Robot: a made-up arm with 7 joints.
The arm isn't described. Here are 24 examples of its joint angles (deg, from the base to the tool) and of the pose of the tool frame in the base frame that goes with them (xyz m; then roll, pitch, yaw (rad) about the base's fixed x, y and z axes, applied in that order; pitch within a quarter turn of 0, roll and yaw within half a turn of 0).
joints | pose
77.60 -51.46 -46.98 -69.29 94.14 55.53 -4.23 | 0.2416 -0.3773 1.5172 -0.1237 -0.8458 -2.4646
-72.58 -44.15 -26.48 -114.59 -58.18 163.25 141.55 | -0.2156 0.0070 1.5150 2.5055 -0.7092 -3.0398
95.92 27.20 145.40 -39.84 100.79 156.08 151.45 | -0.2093 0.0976 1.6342 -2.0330 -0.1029 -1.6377
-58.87 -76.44 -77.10 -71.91 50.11 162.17 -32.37 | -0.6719 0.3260 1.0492 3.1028 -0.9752 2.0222
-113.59 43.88 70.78 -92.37 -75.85 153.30 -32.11 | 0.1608 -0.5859 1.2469 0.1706 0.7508 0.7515
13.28 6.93 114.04 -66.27 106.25 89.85 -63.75 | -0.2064 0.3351 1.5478 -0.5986 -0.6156 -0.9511
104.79 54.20 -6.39 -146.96 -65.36 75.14 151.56 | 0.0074 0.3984 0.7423 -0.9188 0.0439 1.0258
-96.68 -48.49 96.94 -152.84 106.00 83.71 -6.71 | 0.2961 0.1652 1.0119 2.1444 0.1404 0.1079
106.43 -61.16 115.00 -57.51 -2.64 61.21 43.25 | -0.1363 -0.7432 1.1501 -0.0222 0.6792 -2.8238
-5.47 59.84 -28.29 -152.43 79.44 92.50 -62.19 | 0.2335 -0.2142 0.7864 2.4304 0.1888 0.1312
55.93 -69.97 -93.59 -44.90 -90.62 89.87 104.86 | -0.1739 -0.8050 1.1374 1.1363 -0.0190 -2.2473
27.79 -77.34 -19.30 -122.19 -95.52 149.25 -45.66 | -0.2391 -0.2794 1.4173 -1.4302 0.6591 0.0962
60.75 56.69 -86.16 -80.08 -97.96 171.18 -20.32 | 0.5996 0.2696 1.2088 -3.0736 0.5545 -1.4308
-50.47 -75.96 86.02 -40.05 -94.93 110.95 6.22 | -0.3308 0.7475 1.1156 -2.0516 -0.2371 0.6973
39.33 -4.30 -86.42 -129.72 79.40 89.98 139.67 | 0.2357 -0.3679 1.2019 -0.7709 0.9513 1.9354
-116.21 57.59 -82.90 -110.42 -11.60 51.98 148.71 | -0.5548 -0.0606 1.1170 0.3889 -1.0334 0.8870
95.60 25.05 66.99 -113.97 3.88 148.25 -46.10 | -0.3940 0.3469 1.2177 0.7295 -0.0574 -1.8957
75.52 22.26 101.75 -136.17 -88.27 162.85 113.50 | -0.3473 0.0918 1.2626 0.9502 -0.4184 -2.9157
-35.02 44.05 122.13 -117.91 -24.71 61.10 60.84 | 0.3057 0.2555 1.3073 1.4265 0.8522 1.8002
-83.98 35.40 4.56 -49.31 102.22 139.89 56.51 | 0.0307 -0.6388 1.2702 3.0250 0.0499 -1.9159
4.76 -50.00 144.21 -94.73 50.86 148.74 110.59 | -0.6460 0.2318 1.0120 1.5223 0.3080 1.2964
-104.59 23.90 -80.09 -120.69 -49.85 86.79 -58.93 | -0.5177 -0.0223 1.2594 2.7931 0.5723 -0.1899
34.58 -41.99 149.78 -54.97 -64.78 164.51 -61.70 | -0.6474 -0.3086 1.3022 -2.9893 1.0881 2.1059
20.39 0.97 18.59 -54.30 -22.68 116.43 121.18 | 0.2667 0.1537 1.6422 1.9819 -0.4830 -0.5527
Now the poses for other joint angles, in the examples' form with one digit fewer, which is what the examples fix.
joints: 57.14 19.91 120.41 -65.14 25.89 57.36 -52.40
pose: -0.297 0.221 1.551 0.823 -0.234 -1.022
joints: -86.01 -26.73 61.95 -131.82 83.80 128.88 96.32
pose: 0.298 -0.018 1.281 2.085 0.781 -1.437
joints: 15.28 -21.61 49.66 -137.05 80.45 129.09 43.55
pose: 0.060 0.244 1.266 2.073 0.191 0.735
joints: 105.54 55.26 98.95 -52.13 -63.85 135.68 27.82
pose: -0.408 0.474 1.363 0.528 -0.775 -2.713
